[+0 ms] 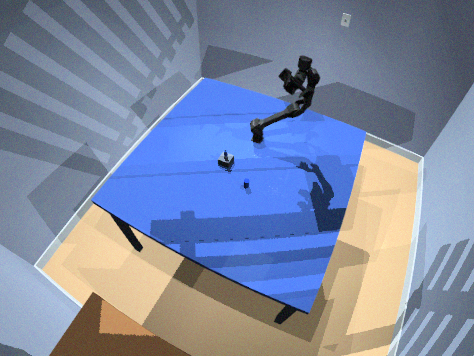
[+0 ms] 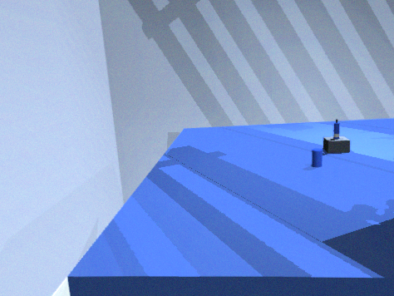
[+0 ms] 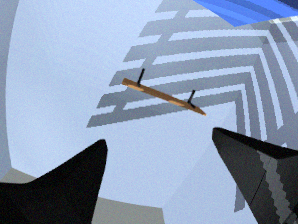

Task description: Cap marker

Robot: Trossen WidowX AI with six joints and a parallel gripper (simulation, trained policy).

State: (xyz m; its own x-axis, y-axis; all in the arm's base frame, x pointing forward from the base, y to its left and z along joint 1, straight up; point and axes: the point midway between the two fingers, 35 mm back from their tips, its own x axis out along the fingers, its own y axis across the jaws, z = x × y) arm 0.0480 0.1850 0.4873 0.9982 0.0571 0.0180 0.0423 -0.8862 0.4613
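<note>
The blue cap lies 270 mm ahead of my gripper tip, 90 mm to the right of it and 460 mm below it. Also, from my gripper tip: dark holder block (170 mm ahead, 270 mm to the right, 470 mm below).
</note>
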